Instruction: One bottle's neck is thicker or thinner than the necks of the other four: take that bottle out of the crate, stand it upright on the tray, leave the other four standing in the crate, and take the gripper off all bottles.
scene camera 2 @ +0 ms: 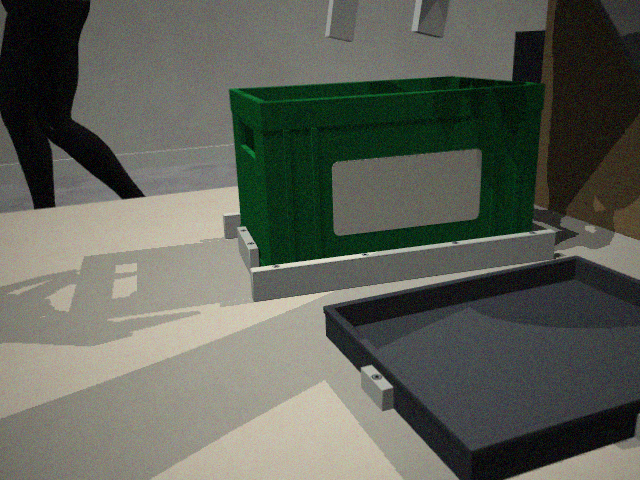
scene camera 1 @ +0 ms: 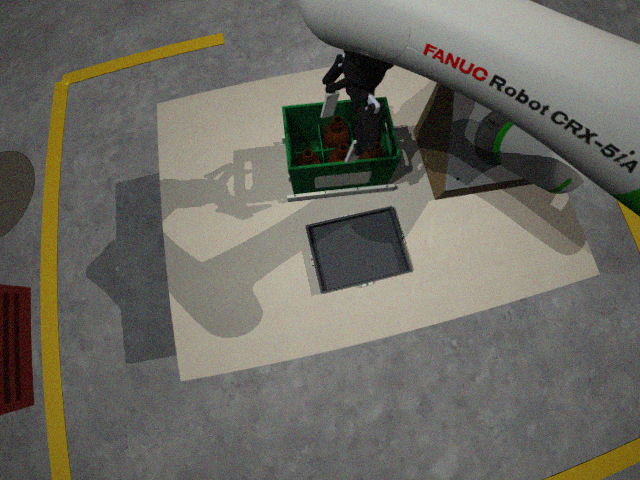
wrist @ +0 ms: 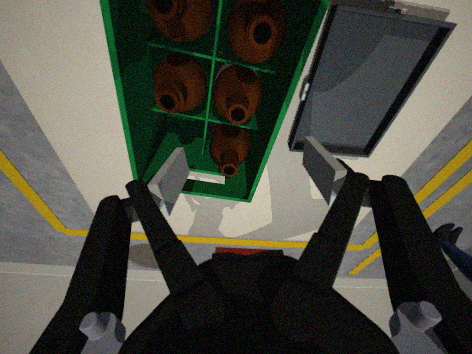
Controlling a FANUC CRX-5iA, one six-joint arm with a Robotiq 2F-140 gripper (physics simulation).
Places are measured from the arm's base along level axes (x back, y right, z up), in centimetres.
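Pixels of known places: gripper, fingertip midpoint: (scene camera 2: 379, 37) (scene camera 1: 338, 137) (wrist: 243, 155); arm's base at its link origin: (scene camera 1: 499, 136).
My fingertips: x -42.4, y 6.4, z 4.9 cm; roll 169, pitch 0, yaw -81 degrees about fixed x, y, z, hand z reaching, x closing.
Ahead of a thing's pixels: the offset from my fingertips to its top centre. "spot": to the spot under its first point.
Five brown bottles stand in the green crate @(dx +2.0, dy +4.8, dz -4.8 cm) (scene camera 1: 302, 178) (scene camera 2: 299, 180) (wrist: 120, 100). In the wrist view there are a far left bottle @(spot: dx +10.1, dy +6.1, dz -10.1 cm) (wrist: 192, 22), a far right bottle @(dx +9.9, dy -1.1, dz -6.0 cm) (wrist: 245, 45), a middle left bottle @(dx +2.8, dy +9.0, dz -6.0 cm) (wrist: 187, 82), a middle right bottle @(dx +1.8, dy +0.7, dz -6.0 cm) (wrist: 237, 90) and a near right bottle @(dx -7.1, dy +1.4, dz -6.0 cm) (wrist: 229, 147); the near left compartment is empty. Which neck differs is hard to tell. In scene camera 1 the arm partly hides the bottles. The dark tray @(spot: dx +1.1, dy -23.5, dz -21.8 cm) (scene camera 1: 361, 253) (scene camera 2: 516, 361) (wrist: 360, 85) is empty. My gripper (scene camera 1: 340, 128) (scene camera 2: 385, 19) (wrist: 243, 155) is wide open above the crate, holding nothing.
Pale fixture strips @(spot: dx +0.5, dy -5.5, dz -21.0 cm) (scene camera 1: 341, 194) (scene camera 2: 403, 269) edge the crate's base. A brown-sided pedestal (scene camera 1: 436, 160) (scene camera 2: 578, 144) stands right of the crate. A person's dark legs (scene camera 2: 38, 113) show behind the table. A red slatted object (scene camera 1: 15, 351) lies on the floor at left.
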